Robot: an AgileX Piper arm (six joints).
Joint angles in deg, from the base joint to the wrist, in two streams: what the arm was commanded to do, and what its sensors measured. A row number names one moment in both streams.
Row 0, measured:
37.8 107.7 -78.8 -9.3 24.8 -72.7
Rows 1 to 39, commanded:
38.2 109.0 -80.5 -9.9 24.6 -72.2
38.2 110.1 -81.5 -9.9 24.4 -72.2
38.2 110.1 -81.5 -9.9 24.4 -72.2
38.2 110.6 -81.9 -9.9 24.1 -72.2
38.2 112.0 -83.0 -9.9 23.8 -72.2
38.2 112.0 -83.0 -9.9 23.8 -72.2
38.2 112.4 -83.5 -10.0 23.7 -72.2
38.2 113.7 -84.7 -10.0 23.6 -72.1
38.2 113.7 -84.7 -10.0 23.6 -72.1
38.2 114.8 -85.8 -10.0 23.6 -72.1
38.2 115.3 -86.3 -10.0 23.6 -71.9
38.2 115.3 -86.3 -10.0 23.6 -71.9
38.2 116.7 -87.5 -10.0 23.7 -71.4
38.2 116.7 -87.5 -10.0 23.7 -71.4
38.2 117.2 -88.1 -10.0 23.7 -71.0
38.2 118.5 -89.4 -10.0 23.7 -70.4
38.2 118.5 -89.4 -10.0 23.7 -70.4
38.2 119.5 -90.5 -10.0 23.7 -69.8
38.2 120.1 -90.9 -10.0 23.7 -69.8
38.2 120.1 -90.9 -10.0 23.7 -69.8
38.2 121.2 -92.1 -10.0 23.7 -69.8
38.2 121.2 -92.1 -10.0 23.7 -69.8
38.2 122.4 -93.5 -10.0 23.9 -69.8
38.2 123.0 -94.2 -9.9 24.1 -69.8
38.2 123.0 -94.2 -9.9 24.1 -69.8
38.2 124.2 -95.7 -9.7 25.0 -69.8
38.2 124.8 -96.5 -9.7 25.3 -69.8
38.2 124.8 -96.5 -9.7 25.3 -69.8
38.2 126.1 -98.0 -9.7 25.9 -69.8
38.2 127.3 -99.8 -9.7 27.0 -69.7
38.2 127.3 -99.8 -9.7 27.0 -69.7
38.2 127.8 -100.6 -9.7 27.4 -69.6
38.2 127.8 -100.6 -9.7 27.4 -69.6
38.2 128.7 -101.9 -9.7 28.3 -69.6
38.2 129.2 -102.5 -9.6 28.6 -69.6
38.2 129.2 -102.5 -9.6 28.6 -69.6
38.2 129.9 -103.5 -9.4 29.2 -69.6
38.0 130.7 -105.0 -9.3 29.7 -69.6
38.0 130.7 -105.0 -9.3 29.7 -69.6
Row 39, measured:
37.8 129.8 -103.1 -9.3 28.5 -69.8
